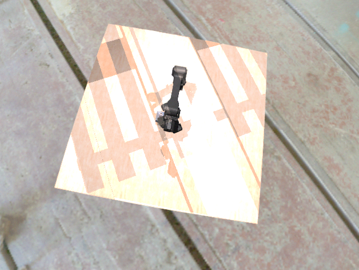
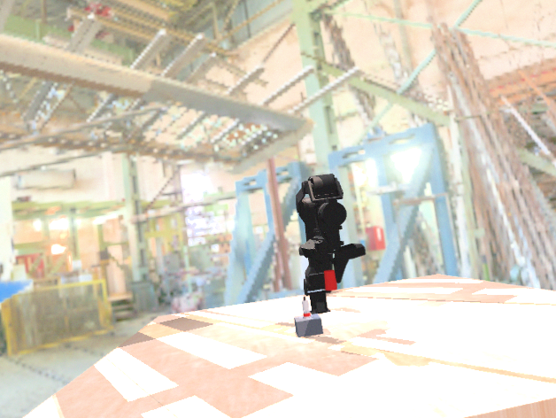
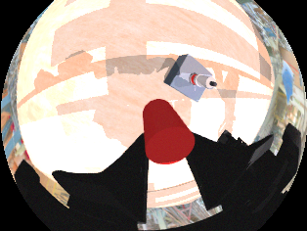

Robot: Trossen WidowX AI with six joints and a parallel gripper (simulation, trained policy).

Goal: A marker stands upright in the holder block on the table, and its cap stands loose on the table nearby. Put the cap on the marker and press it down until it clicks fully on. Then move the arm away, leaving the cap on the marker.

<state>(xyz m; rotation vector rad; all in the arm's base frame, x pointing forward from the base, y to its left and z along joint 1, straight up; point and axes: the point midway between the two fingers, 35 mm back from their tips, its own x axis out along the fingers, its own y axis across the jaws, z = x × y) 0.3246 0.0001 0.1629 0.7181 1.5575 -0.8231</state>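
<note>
My gripper tip is 5 cm past the grey holder block, 8 cm to the left of it and 11 cm above it. The rest, counted from my gripper tip: red cap (1 cm ahead, 1 cm to the right, 1 cm above).
</note>
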